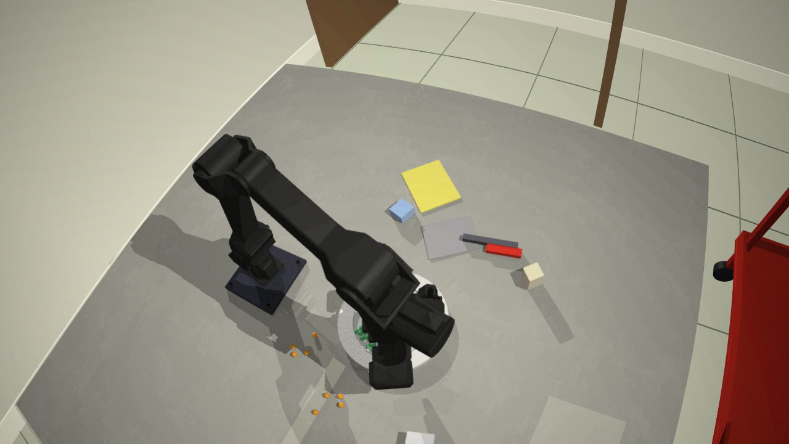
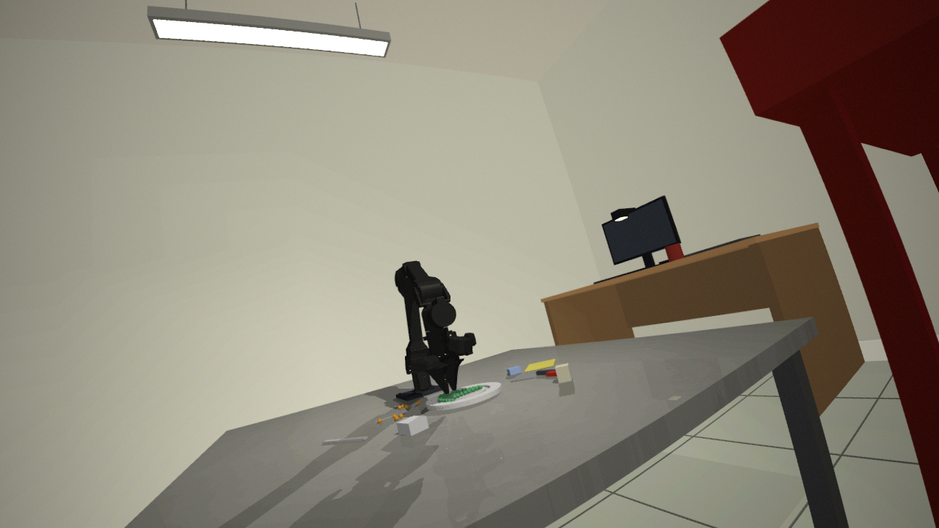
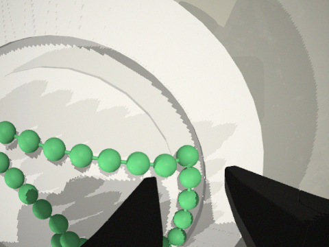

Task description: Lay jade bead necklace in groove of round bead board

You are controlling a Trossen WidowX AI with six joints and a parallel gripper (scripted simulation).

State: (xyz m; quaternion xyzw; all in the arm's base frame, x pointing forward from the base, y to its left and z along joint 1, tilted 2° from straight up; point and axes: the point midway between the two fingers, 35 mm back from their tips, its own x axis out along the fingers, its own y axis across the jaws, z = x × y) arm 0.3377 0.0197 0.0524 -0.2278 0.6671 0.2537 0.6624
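Now: gripper tip 5 cm past the inner disc, 4 cm to the right of it and 2 cm above it. Also, from my gripper tip: grey rod 4 cm ahead, 26 cm to the right, 3 cm below; then grey sheet 6 cm behind, 25 cm to the left, 3 cm below; then bead board 5 cm behind, 4 cm to the left, 3 cm below.
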